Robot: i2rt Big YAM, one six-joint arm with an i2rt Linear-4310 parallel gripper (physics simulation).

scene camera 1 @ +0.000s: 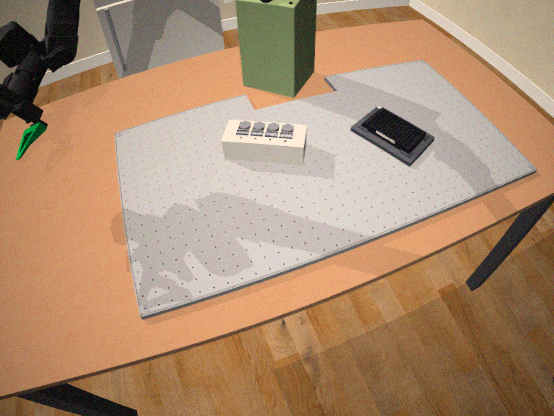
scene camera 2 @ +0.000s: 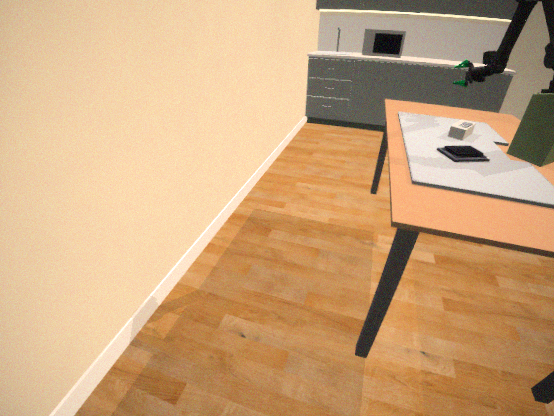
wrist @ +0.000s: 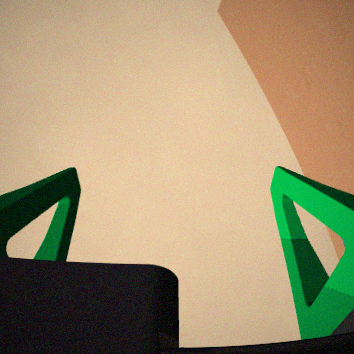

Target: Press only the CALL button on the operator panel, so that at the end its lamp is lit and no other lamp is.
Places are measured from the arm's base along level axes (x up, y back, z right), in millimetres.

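Where they show: gripper, between the fingertips: (scene camera 2: 453, 75) (wrist: 174, 177).
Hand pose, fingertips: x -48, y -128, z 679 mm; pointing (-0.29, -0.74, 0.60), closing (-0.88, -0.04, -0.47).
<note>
Each offset is from my fingertips to the top centre of the thing. Level surfaces: height alone.
The operator panel, a cream box @(dx -156, dy -110, dz -493 mm) (scene camera 1: 264, 152) (scene camera 2: 457, 132), stands on the light grey perforated board @(dx -212 mm) (scene camera 1: 300, 200) (scene camera 2: 430, 172). It has a row of several round grey buttons @(dx -156, dy -107, dz -516 mm) (scene camera 1: 266, 128) on top, with small dark dots in front of them. The labels are too small to read, so I cannot tell which button is CALL, and no lit lamp shows. My gripper (scene camera 2: 456, 74) (wrist: 174, 177) is open and empty, its green fingers wide apart. It hangs in the air, well away from the panel, to the left of the board in the first scene view. The panel does not show in the wrist view.
A black ribbed block on a dark base @(dx -186, dy -223, dz -766 mm) (scene camera 1: 395, 131) (scene camera 2: 464, 152) lies on the board beside the panel. A tall green box (scene camera 1: 268, 50) (scene camera 2: 534, 127) stands behind the board's notched edge. The orange table @(dx -225 mm) (scene camera 1: 65, 210) (scene camera 2: 465, 218) extends around the board.
</note>
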